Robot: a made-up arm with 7 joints. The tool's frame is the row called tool.
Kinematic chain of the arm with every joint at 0, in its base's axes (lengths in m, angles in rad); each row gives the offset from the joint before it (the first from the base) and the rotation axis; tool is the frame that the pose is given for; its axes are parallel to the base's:
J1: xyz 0 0 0 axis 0 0.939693 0.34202
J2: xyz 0 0 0 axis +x
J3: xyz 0 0 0 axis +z
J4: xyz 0.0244 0 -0.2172 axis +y
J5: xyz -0.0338 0 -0.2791 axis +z
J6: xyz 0 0 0 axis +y
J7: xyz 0 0 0 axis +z
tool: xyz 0 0 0
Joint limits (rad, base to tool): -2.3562..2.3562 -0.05..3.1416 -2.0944..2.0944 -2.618..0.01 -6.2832..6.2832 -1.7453..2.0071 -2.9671..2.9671
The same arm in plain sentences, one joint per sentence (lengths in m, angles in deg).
The arm has seven revolute joints in a row. What follows holds with every joint at zero, and every direction is one of the base frame's.
The first joint lies at the same point as the base frame's origin and turns about the direction (0, 0.9397, 0.342), from -135 to 135 deg.
The second joint lies at the same point as the first joint and turns about +x, from -2.86 to 180 deg.
The third joint lies at the same point as the second joint and turns about +z, from -120 to 120 deg.
The fourth joint lies 0.0244 m along +x and 0.2172 m along -z from the third joint and turns about +y, from -150 to 0.57 deg.
The fifth joint lies 0.0338 m along -x and 0.2791 m along -z from the fourth joint and turns about +z, from -360 to 360 deg.
The sixth joint lies at the same point as the fifth joint and turns about +y, from -100 to 115 deg.
The seventh joint lies at the same point as the sixth joint and turns about +z, from -170 to 170 deg.
The tool frame, which is the frame that the pose is given for, lies at the same point as the seventh joint; its axes are parallel to the base frame's.

